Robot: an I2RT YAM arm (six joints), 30 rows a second.
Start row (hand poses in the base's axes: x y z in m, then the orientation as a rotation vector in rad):
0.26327, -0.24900, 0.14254, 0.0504, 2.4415, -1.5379
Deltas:
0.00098, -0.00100, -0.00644, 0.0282, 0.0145, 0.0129
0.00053, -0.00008, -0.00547, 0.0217, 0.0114, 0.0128
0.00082, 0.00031, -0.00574, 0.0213, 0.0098, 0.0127
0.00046, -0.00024, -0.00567, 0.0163, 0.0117, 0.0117
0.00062, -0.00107, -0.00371, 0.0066, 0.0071, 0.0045
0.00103, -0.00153, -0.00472, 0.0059, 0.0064, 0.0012
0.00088, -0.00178, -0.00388, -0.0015, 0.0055, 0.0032
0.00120, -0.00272, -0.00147, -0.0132, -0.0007, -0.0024
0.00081, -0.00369, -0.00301, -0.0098, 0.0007, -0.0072
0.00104, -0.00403, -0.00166, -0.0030, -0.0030, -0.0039
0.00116, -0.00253, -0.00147, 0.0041, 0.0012, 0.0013
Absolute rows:
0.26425, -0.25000, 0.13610, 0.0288, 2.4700, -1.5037
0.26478, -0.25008, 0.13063, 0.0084, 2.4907, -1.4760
0.26560, -0.24977, 0.12489, -0.0108, 2.5095, -1.4479
0.26606, -0.25001, 0.11922, -0.0311, 2.5262, -1.4269
0.26668, -0.25108, 0.11551, -0.0407, 2.5349, -1.4192
0.26771, -0.25261, 0.11079, -0.0458, 2.5437, -1.4134
0.26859, -0.25439, 0.10691, -0.0541, 2.5459, -1.4160
0.26979, -0.25711, 0.10544, -0.0528, 2.5370, -1.4335
0.27060, -0.26080, 0.10243, -0.0459, 2.5334, -1.4489
0.27164, -0.26483, 0.10077, -0.0393, 2.5304, -1.4531
0.27280, -0.26736, 0.09930, -0.0411, 2.5338, -1.4478

